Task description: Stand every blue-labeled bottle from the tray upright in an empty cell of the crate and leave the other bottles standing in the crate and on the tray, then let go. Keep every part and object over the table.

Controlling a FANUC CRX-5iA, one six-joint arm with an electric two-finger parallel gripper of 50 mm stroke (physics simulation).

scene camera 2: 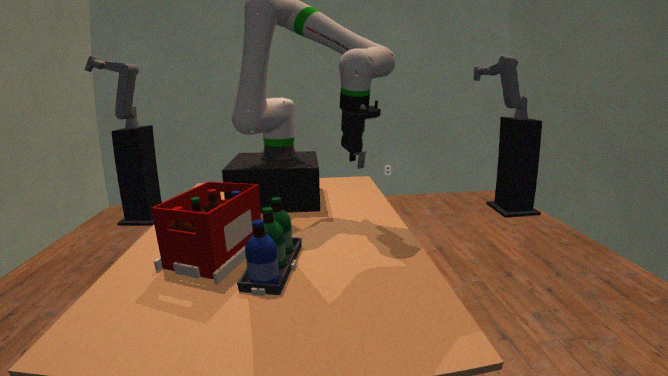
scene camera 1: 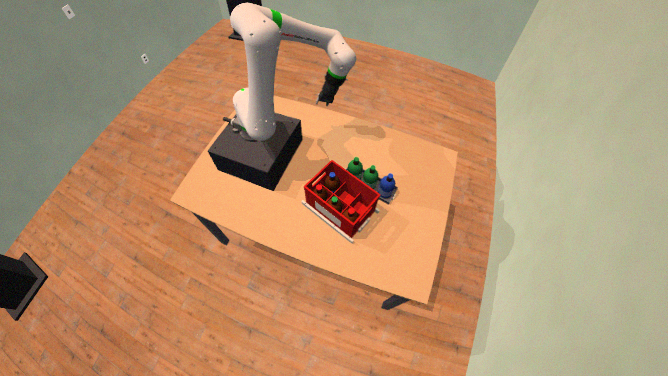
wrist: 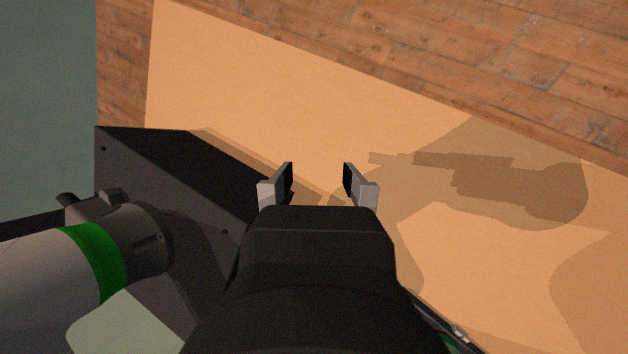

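Pictures: my gripper, a blue-labeled bottle. Wrist view: my gripper too.
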